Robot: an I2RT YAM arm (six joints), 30 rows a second.
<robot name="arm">
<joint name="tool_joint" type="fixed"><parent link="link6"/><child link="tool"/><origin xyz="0 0 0" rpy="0 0 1.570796"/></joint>
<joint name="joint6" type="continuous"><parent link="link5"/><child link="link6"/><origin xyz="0 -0.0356 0.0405" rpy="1.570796 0 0"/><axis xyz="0 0 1"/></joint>
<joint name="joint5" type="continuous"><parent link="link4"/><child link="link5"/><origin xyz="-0.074 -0.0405 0.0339" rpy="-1.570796 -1.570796 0"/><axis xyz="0 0 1"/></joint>
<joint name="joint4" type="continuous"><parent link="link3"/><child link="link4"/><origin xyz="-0.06 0.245 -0.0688" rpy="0 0 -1.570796"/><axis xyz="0 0 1"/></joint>
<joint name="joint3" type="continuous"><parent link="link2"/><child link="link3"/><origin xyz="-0.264 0 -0.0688" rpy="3.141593 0 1.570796"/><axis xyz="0 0 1"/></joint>
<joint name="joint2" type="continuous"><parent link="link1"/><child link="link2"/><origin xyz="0.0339 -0.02 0.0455" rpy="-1.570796 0 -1.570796"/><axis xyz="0 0 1"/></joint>
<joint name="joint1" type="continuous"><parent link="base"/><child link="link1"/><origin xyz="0 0 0.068" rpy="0 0 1.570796"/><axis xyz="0 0 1"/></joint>
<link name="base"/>
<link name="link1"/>
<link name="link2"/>
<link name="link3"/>
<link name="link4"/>
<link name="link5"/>
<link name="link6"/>
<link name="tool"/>
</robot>
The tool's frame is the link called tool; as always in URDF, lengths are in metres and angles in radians. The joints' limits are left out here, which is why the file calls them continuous.
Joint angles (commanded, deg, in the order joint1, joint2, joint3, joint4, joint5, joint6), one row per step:
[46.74, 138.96, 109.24, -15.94, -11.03, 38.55]
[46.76, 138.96, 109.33, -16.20, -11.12, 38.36]
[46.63, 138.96, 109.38, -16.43, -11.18, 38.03]
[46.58, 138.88, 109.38, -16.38, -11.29, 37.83]
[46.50, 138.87, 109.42, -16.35, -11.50, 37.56]
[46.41, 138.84, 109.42, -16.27, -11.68, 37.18]
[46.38, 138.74, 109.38, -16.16, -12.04, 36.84]
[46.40, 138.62, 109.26, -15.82, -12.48, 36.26]
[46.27, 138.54, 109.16, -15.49, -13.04, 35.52]
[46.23, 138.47, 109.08, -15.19, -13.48, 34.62]
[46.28, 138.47, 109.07, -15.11, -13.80, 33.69]
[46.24, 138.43, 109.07, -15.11, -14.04, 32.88]
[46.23, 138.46, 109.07, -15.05, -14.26, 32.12]
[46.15, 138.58, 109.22, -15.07, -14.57, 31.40]
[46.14, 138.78, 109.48, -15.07, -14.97, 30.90]
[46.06, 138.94, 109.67, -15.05, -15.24, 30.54]
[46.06, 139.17, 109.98, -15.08, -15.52, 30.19]
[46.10, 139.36, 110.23, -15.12, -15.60, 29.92]
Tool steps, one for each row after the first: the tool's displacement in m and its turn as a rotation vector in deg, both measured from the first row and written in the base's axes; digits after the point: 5 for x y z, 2 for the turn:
[-0.00027, 0.00007, 0.00016, -0.14, 0.04, 0.22]
[0.00047, -0.00087, 0.00014, -0.35, -0.01, 0.36]
[0.00078, -0.00113, 0.00094, -0.27, -0.17, 0.53]
[0.00133, -0.00146, 0.00131, -0.20, -0.28, 0.78]
[0.00192, -0.00190, 0.00170, -0.15, -0.51, 1.09]
[0.00195, -0.00196, 0.00256, 0.04, -0.66, 1.54]
[0.00165, -0.00161, 0.00347, 0.32, -1.04, 2.27]
[0.00237, -0.00214, 0.00414, 0.58, -1.46, 3.05]
[0.00253, -0.00213, 0.00477, 0.72, -2.02, 3.94]
[0.00208, -0.00164, 0.00486, 0.63, -2.52, 4.86]
[0.00222, -0.00183, 0.00524, 0.53, -2.96, 5.54]
[0.00224, -0.00175, 0.00508, 0.42, -3.37, 6.21]
[0.00292, -0.00186, 0.00484, 0.37, -3.70, 6.84]
[0.00331, -0.00124, 0.00452, 0.47, -3.88, 7.46]
[0.00413, -0.00124, 0.00419, 0.53, -4.02, 7.81]
[0.00458, -0.00053, 0.00383, 0.61, -4.16, 8.24]
[0.00472, 0.00023, 0.00346, 0.58, -4.31, 8.52]

